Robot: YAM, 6 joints.
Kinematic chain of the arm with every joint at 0, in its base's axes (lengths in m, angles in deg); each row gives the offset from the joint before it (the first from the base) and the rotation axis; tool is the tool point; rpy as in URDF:
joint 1: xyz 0 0 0.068 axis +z
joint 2: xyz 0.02 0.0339 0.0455 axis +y
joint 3: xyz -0.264 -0.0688 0 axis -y
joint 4: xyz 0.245 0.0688 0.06 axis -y
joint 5: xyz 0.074 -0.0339 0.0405 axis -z
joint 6: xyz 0.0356 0 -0.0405 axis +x
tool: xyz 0 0 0 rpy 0 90 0
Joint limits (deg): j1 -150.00..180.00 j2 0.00..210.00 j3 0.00..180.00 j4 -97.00..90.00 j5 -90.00..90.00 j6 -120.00..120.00
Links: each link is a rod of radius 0.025 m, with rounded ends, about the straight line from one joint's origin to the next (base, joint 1, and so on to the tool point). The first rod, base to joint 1, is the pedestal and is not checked.
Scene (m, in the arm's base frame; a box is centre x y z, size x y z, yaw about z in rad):
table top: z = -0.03
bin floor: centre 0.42 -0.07 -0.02 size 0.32 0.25 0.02 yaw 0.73
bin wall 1: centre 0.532 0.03 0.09 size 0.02 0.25 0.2 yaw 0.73
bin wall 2: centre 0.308 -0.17 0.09 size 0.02 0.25 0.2 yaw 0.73
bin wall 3: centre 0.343 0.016 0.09 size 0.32 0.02 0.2 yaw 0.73
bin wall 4: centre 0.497 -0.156 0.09 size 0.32 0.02 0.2 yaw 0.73
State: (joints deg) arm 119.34 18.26 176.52 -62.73 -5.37 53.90
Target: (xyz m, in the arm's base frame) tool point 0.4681 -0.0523 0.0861
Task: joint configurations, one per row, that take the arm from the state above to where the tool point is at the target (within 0.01 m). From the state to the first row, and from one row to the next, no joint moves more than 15 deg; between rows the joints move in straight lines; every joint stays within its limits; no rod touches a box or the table.
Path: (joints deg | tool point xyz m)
1: 105.40 30.24 170.43 -62.47 -4.38 53.90 | 0.1066 -0.3974 0.4642
2: 91.46 42.22 164.34 -62.21 -3.38 53.90 | 0.0056 -0.3016 0.5613
3: 77.52 54.20 158.25 -61.95 -2.39 53.90 | -0.0384 -0.1665 0.6242
4: 63.59 66.18 152.16 -61.69 -1.40 53.90 | -0.0139 -0.0260 0.6487
5: 49.65 78.16 146.07 -61.44 -0.40 53.90 | 0.0719 0.0850 0.6338
6: 35.71 90.13 139.99 -61.18 0.59 53.90 | 0.1952 0.1399 0.5820
7: 21.77 102.11 133.90 -60.92 1.58 53.90 | 0.3233 0.1281 0.4983
8: 7.83 114.09 127.81 -60.66 2.58 53.90 | 0.4226 0.0565 0.3909
9: -6.11 126.07 121.72 -60.40 3.57 53.90 | 0.4681 -0.0523 0.2691
10: -6.11 134.85 117.21 -60.41 3.53 53.90 | 0.4776 -0.0533 0.1764
11: -6.11 143.63 112.70 -60.42 3.49 53.90 | 0.4681 -0.0523 0.0861

